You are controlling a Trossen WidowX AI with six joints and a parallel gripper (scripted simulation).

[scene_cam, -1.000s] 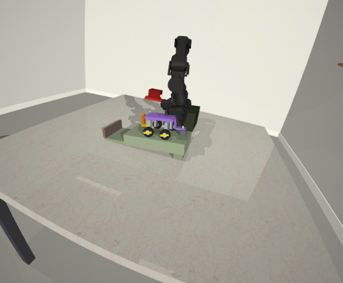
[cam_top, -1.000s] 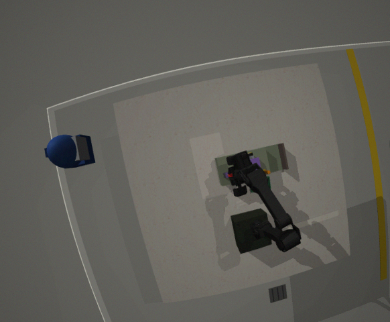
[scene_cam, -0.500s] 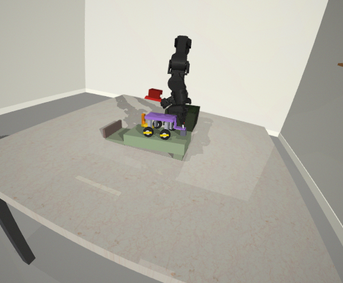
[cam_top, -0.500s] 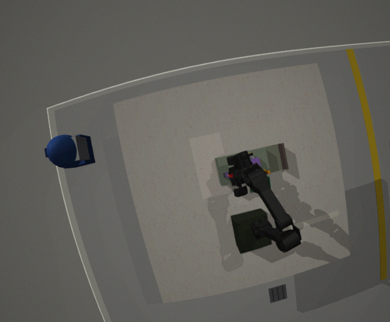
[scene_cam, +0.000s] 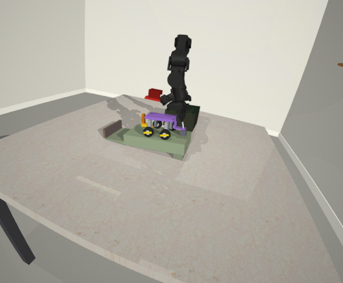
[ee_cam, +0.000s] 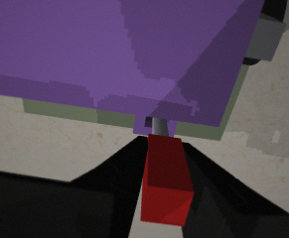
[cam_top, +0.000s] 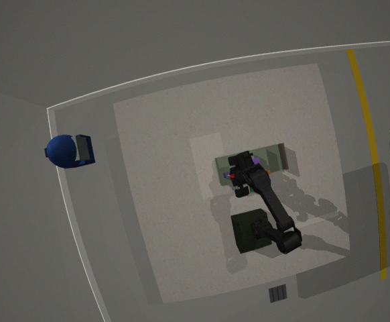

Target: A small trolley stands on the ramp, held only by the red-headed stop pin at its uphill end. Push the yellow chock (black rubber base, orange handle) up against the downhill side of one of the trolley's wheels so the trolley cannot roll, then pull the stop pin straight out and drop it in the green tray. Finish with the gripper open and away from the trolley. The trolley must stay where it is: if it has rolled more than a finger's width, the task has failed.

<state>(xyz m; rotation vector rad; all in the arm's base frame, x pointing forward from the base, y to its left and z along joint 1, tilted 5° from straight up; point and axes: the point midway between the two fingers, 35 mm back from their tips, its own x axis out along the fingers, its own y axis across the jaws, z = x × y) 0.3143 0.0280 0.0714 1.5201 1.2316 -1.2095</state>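
Now: the green tray 150 mm to the right of my gripper tip, 150 mm below it and 140 mm behind it. Also, from my gripper tip: ramp: 100 mm to the right, 100 mm below; then trolley: 90 mm to the right, 40 mm below, 10 mm ahead; then stop pin: right at my gripper tip.
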